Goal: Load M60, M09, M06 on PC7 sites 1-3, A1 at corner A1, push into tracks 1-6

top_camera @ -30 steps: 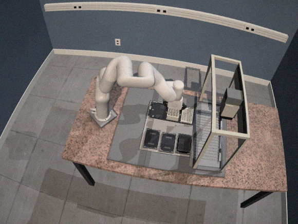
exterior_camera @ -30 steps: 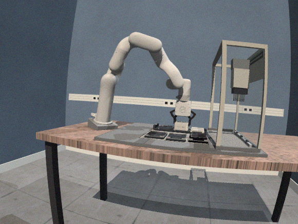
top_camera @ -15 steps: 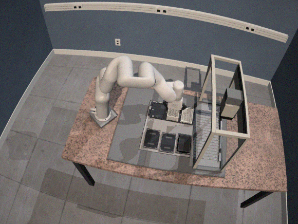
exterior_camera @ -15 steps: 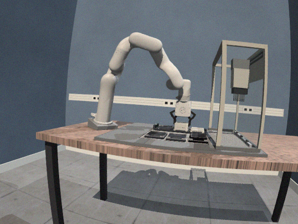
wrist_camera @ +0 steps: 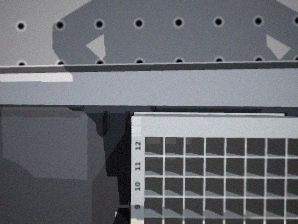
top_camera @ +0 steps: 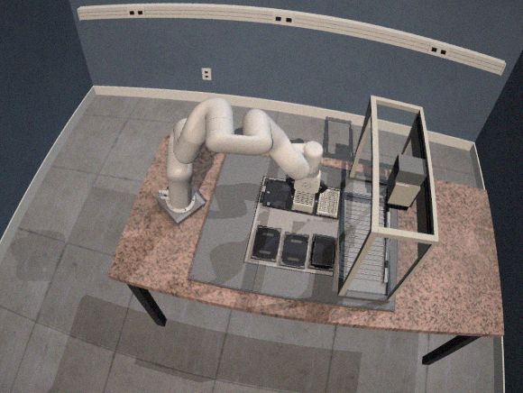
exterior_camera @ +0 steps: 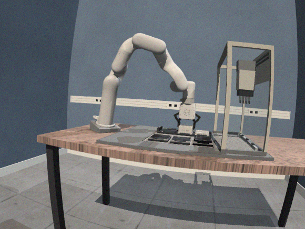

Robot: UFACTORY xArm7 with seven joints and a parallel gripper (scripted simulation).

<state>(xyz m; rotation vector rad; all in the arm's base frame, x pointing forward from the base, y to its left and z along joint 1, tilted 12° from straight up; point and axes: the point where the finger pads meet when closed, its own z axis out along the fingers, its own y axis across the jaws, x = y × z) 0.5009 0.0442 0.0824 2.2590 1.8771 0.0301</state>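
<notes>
Right now my hand is 10 mm above the white deep-well block M09. The rest, counted from my hand: nest S2: 50 mm behind, 240 mm to the right, 40 mm below; dark plate carrier PC7: 10 mm behind, 30 mm below; white 96-well plate M06: 100 mm ahead, 20 mm to the right, 20 mm below.
</notes>
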